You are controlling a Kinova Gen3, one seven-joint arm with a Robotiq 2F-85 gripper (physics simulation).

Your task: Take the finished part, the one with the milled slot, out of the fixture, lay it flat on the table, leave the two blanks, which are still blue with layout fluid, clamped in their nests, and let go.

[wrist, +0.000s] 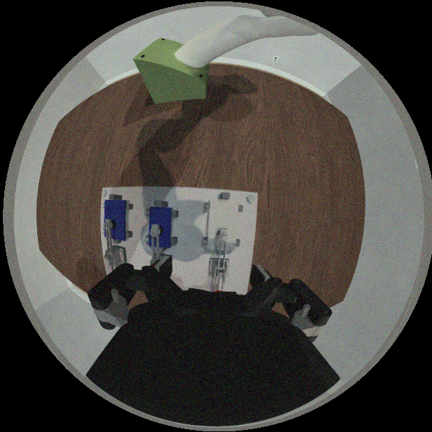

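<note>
The white fixture plate [249, 225] lies on the table below my gripper. Two blue blanks [118, 213] [160, 217] sit in the left and middle nests, each with a clamp tip over it. In the right nest a pale block-like area [222, 215] with a dark left edge barely stands out from the plate; it appears to be the finished part, and its slot cannot be made out. A toggle clamp [219, 265] reaches over its lower end. My gripper [211, 270] is open and empty, with its fingertips spread across the plate's near side in the view, above it.
A green block-shaped body [175, 82] stands at the far side of the brown table [310, 160], with a pale arm-like tube [220, 42] at its top. Clamp levers stand up from the plate near my fingers. A red tip [218, 291] shows at the gripper's edge.
</note>
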